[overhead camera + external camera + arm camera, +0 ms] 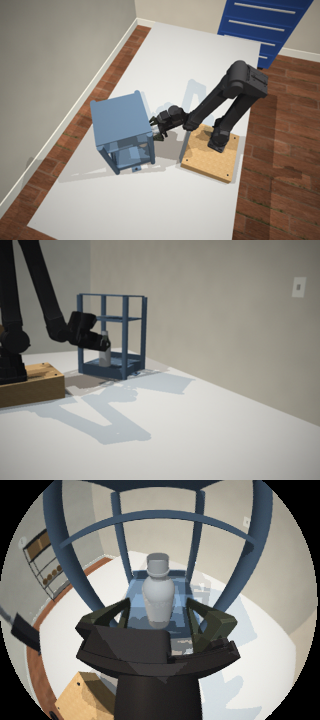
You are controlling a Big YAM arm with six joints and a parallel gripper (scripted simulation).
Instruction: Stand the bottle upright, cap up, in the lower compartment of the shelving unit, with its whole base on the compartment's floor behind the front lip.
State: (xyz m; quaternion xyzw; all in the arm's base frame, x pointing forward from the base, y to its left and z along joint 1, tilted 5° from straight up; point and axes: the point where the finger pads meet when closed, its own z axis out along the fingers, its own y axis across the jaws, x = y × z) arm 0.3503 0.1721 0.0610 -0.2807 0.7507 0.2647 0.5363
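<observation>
Right now the grey bottle is 20 mm ahead of my hand, 20 mm to the left of it and 10 mm below it. The rest, counted from my hand: blue shelving unit 80 mm ahead, 80 mm to the left, 30 mm above.
</observation>
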